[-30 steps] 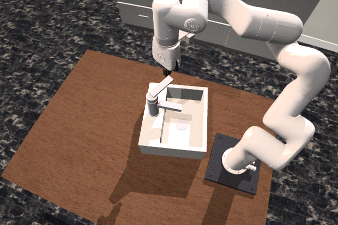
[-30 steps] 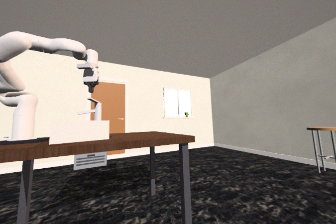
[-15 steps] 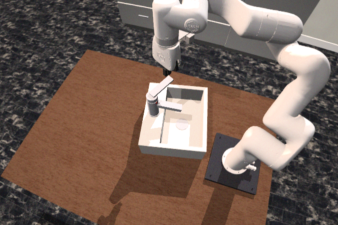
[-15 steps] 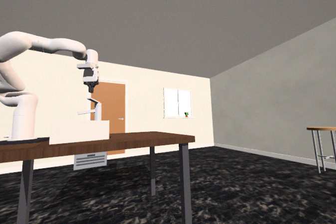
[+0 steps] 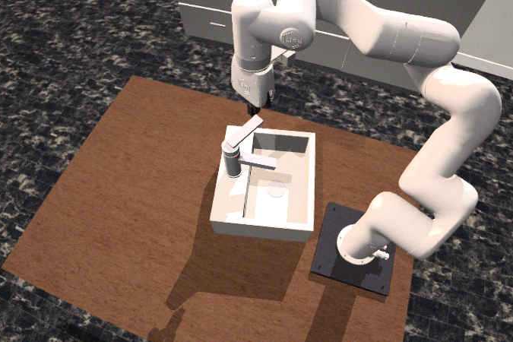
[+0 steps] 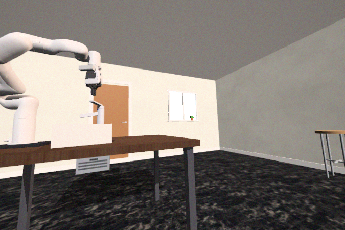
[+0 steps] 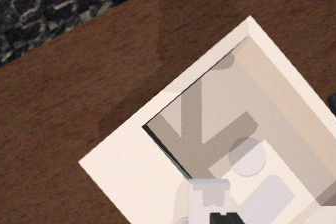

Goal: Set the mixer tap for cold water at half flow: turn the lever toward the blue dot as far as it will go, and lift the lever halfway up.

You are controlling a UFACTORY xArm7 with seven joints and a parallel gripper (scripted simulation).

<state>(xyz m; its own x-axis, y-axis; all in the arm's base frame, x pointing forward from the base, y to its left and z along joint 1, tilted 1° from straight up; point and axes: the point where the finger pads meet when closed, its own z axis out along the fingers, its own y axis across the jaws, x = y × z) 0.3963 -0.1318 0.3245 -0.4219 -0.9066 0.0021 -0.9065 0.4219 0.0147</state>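
The lever is 7 cm below my hand, 3 cm to the left of it and 1 cm ahead of it. From my hand the other things lie so: white sink: 31 cm below, 8 cm behind, 5 cm to the left; then mixer tap: 12 cm below, 5 cm to the left, 2 cm ahead.
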